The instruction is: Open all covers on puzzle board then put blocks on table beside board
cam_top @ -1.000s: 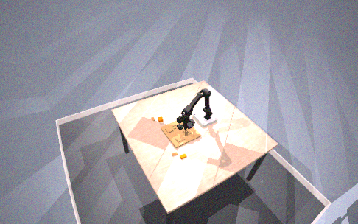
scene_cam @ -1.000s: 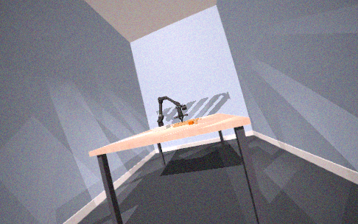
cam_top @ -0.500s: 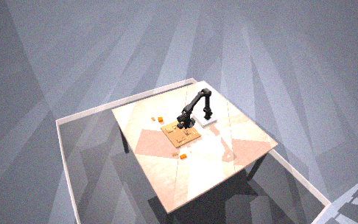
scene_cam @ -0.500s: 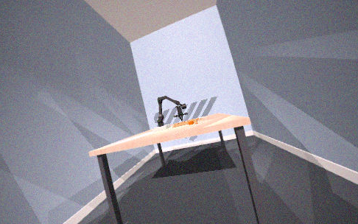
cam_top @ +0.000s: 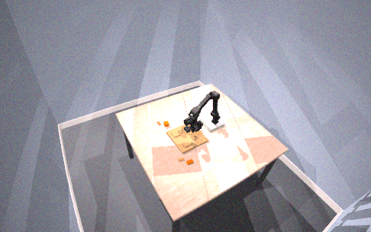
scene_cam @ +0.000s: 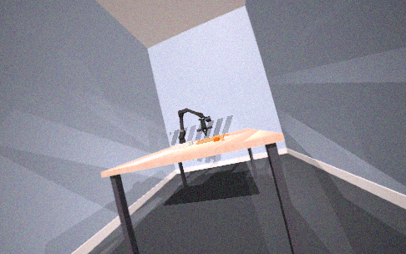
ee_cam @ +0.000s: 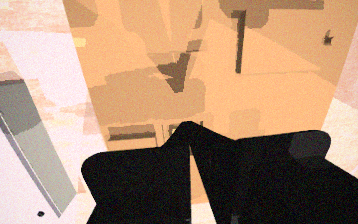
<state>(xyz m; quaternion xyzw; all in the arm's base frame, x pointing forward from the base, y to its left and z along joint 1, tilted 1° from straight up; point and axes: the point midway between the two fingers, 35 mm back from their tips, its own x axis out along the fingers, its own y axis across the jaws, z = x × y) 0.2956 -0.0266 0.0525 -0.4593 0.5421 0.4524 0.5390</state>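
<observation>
The tan puzzle board is 40 mm below my gripper tip, 40 mm ahead of it and 20 mm to the right of it. Round my gripper tip: orange bit 230 mm ahead, 200 mm to the left, 50 mm below.
</observation>
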